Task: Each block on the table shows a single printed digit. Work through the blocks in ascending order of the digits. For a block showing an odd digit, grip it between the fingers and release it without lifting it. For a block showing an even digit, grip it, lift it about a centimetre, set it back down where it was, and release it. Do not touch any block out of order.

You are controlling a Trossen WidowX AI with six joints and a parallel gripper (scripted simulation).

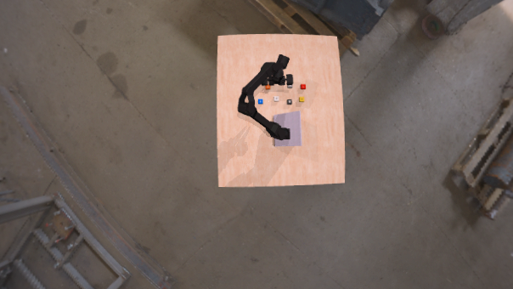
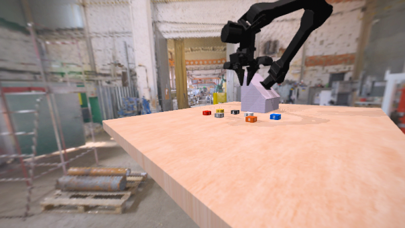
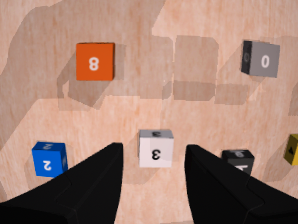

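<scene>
Right now the blue block is 80 mm behind my gripper tip, 100 mm to the left of it and 130 mm below it. The rest, counted from my gripper tip: grey block 30 mm ahead, 110 mm to the right, 130 mm below; orange block 20 mm ahead, 40 mm to the left, 130 mm below; white block 60 mm behind, 10 mm to the right, 130 mm below.
</scene>
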